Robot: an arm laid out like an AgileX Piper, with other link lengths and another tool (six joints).
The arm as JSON. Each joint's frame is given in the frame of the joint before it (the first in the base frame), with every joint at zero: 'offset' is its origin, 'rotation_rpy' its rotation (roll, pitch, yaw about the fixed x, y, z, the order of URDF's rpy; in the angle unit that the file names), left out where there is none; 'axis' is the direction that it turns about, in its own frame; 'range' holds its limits. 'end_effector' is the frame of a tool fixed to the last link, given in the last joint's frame.
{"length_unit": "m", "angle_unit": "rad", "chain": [
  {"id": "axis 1", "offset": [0.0, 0.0, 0.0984], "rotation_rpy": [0.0, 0.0, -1.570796], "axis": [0.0, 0.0, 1.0], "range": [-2.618, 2.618]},
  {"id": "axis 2", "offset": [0.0, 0.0, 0.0], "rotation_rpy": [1.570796, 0.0, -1.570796], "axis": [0.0, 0.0, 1.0], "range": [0.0, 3.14]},
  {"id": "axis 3", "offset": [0.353, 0.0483, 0.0], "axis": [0.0, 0.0, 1.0], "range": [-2.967, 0.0]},
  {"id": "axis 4", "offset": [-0.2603, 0.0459, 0.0], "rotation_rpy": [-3.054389, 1.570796, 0.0], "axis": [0.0, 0.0, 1.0], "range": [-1.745, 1.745]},
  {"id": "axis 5", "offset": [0.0, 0.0, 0.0], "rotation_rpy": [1.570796, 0.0, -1.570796], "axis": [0.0, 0.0, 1.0], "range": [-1.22, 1.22]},
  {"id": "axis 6", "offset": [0.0, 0.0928, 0.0], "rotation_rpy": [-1.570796, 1.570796, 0.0], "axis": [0.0, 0.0, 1.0], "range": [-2.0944, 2.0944]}
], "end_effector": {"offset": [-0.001, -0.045, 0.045], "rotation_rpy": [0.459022, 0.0, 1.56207]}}
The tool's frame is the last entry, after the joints.
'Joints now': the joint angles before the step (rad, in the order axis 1, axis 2, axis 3, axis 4, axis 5, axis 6). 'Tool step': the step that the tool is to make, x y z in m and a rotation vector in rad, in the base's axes. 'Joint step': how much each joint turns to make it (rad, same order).
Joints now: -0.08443, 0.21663, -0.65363, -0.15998, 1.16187, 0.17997
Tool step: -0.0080, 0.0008, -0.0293, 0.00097, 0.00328, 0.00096
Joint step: 0.00031, -0.08103, 0.08730, 0.00082, -0.00293, 0.00027
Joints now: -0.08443, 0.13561, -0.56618, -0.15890, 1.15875, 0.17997
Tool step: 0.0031, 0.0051, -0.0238, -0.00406, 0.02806, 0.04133
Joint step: -0.00029, -0.03241, 0.07333, 0.03095, -0.01883, -0.04091
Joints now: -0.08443, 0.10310, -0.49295, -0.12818, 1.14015, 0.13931
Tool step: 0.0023, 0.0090, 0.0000, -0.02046, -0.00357, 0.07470
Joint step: 0.00039, -0.00138, 0.00374, 0.05093, -0.01532, -0.08181
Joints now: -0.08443, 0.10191, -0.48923, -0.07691, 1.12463, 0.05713
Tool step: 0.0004, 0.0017, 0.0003, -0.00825, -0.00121, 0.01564
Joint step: 0.00025, 0.00003, 0.00016, 0.00807, -0.00335, -0.01908
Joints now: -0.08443, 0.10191, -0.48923, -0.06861, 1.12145, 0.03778
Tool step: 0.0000, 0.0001, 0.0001, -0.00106, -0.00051, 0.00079
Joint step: -0.00032, -0.00012, -0.00011, 0.00029, -0.00046, -0.00158
